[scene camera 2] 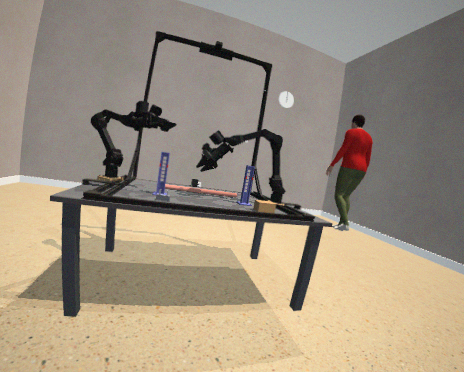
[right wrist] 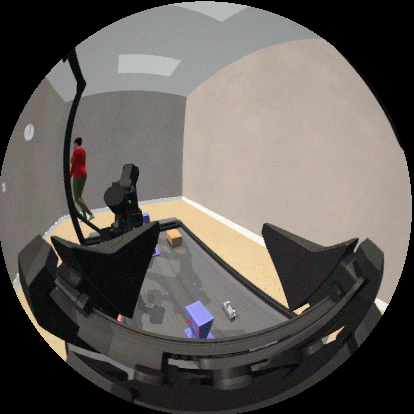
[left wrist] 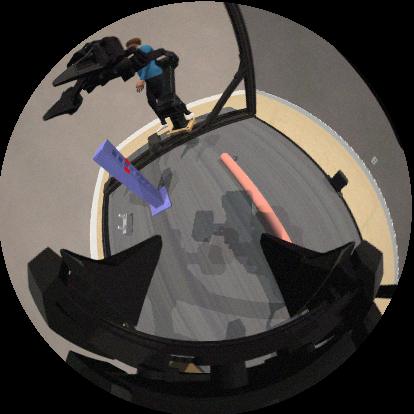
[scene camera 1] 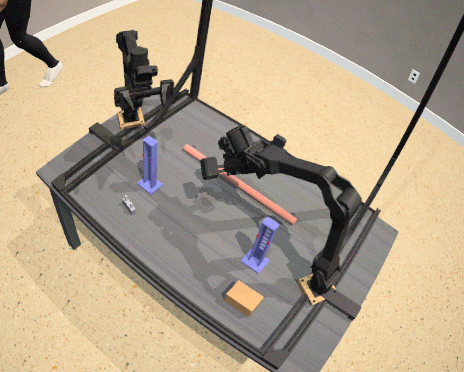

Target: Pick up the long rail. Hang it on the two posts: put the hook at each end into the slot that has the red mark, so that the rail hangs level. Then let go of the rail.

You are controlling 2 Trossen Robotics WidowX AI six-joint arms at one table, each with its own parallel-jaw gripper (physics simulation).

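Pixels of known places: left gripper, between the fingertips: (scene camera 2: 198, 169) (left wrist: 212, 240); right gripper, between the fingertips: (scene camera 2: 171, 122) (right wrist: 212, 227) (scene camera 1: 148, 108); left arm's base, origin of its link: (scene camera 2: 275, 202) (scene camera 1: 318, 286); right arm's base, origin of its link: (scene camera 2: 110, 176) (left wrist: 180, 124) (scene camera 1: 130, 116).
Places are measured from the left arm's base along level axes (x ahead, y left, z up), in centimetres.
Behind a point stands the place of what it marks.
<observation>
The long salmon rail (scene camera 1: 260, 194) @(x 39.1, y 1.9, z 0.2 cm) (scene camera 2: 210, 191) @(x 40.4, y 4.2, z -0.6 cm) (left wrist: 255, 194) @(x 55.6, y 11.6, z 0.0 cm) lies on the table behind the posts; its hooks cannot be made out. One blue post (scene camera 1: 150, 165) @(x 57.5, y 35.5, z 6.1 cm) (scene camera 2: 163, 175) @(x 56.4, y 35.1, z 7.8 cm) (left wrist: 135, 177) @(x 55.8, y 34.4, z 9.4 cm) (right wrist: 200, 315) @(x 56.8, y 36.3, z 18.9 cm) stands at the left in both scene views. The other blue post (scene camera 1: 262, 245) @(x 17.6, y 13.3, z 6.0 cm) (scene camera 2: 247, 186) @(x 16.5, y 12.7, z 7.5 cm) stands at the right. Both are upright with red marks on their sides. My left gripper (scene camera 2: 201, 165) @(x 44.8, y 18.2, z 12.4 cm) (left wrist: 212, 240) @(x 44.8, y 18.2, z 12.4 cm) is open and empty, tilted down above the rail's middle stretch; in the left wrist view its finger hides part of the rail. My right gripper (scene camera 2: 173, 125) @(x 55.1, y 37.1, z 33.4 cm) (right wrist: 212, 227) @(x 55.1, y 37.1, z 33.4 cm) is open and empty, high above the table's left side.
An orange block (scene camera 1: 244, 298) @(x 4.5, y 24.6, z 2.5 cm) (scene camera 2: 264, 206) @(x 5.2, y 27.4, z 0.8 cm) (right wrist: 174, 237) @(x 9.5, y 25.2, z 2.2 cm) lies in front of the right post. A small grey bracket-like piece (scene camera 1: 128, 204) @(x 48.5, y 46.1, z 0.0 cm) (left wrist: 124, 223) @(x 48.6, y 45.7, z 0.0 cm) (right wrist: 229, 310) @(x 49.4, y 45.9, z 0.0 cm) lies in front of the left post. A black frame rises at the table's back, and dark bars run along its edges.
</observation>
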